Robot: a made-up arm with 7 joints. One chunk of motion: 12 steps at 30 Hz.
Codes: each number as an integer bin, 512 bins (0 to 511) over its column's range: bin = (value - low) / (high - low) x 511, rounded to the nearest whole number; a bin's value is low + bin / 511 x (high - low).
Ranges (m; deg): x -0.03..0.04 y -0.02..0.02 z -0.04..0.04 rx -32..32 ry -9..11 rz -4..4
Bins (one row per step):
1: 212 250 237 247 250 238
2: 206 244 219 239 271 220
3: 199 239 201 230 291 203
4: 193 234 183 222 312 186
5: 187 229 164 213 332 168
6: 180 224 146 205 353 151
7: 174 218 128 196 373 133
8: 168 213 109 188 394 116
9: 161 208 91 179 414 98
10: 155 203 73 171 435 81
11: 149 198 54 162 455 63
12: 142 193 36 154 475 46
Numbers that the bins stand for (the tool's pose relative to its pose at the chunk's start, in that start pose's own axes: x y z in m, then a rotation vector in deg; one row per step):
1: -0.0010 -0.0004 -0.0029 -1.06 0.78 -0.27
2: -0.0018 -0.0009 -0.0057 -2.07 1.61 -0.56
3: -0.0027 -0.0013 -0.0085 -3.19 2.39 -0.82
4: -0.0036 -0.0017 -0.0114 -4.20 3.21 -1.09
5: -0.0044 -0.0021 -0.0143 -5.32 3.99 -1.37
6: -0.0053 -0.0025 -0.0171 -6.32 4.82 -1.64
7: -0.0062 -0.0029 -0.0200 -7.45 5.60 -1.92
8: -0.0070 -0.0033 -0.0229 -8.45 6.42 -2.18
9: -0.0079 -0.0037 -0.0258 -9.58 7.20 -2.47
10: -0.0088 -0.0041 -0.0286 -10.58 8.03 -2.73
11: -0.0096 -0.0045 -0.0315 -11.71 8.81 -3.01
12: -0.0105 -0.0049 -0.0344 -12.71 9.59 -3.28

